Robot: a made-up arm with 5 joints.
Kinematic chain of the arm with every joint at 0, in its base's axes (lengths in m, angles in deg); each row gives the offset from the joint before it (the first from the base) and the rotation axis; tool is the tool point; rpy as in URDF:
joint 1: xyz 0 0 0.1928 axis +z
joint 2: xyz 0 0 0 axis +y
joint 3: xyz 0.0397 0 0.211 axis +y
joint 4: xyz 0.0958 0 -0.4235 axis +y
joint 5: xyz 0.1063 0 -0.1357 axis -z
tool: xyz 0 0 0 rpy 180 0 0
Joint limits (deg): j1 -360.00..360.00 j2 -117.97..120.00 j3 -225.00..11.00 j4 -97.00..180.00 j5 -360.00..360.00
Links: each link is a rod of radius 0.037 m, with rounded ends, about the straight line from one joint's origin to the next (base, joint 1, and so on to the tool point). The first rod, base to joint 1, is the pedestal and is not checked.
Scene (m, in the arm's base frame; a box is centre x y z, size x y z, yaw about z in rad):
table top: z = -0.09
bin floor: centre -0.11 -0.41 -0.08 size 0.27 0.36 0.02 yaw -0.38
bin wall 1: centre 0.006 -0.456 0 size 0.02 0.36 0.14 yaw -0.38
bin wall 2: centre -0.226 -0.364 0 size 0.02 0.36 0.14 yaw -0.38
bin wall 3: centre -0.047 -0.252 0 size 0.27 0.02 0.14 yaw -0.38
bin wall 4: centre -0.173 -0.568 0 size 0.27 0.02 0.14 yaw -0.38
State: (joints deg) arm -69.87 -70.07 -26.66 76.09 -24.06
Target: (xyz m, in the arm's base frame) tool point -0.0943 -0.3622 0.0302
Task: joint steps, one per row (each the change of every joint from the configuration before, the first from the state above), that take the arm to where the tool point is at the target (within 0.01 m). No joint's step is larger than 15 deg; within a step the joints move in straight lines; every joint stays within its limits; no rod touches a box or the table.
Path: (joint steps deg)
1: -11.57 11.84 4.07 -5.41 0.00
2: -11.58 11.84 4.08 -5.41 0.00
3: -11.57 11.84 4.07 -5.41 0.00

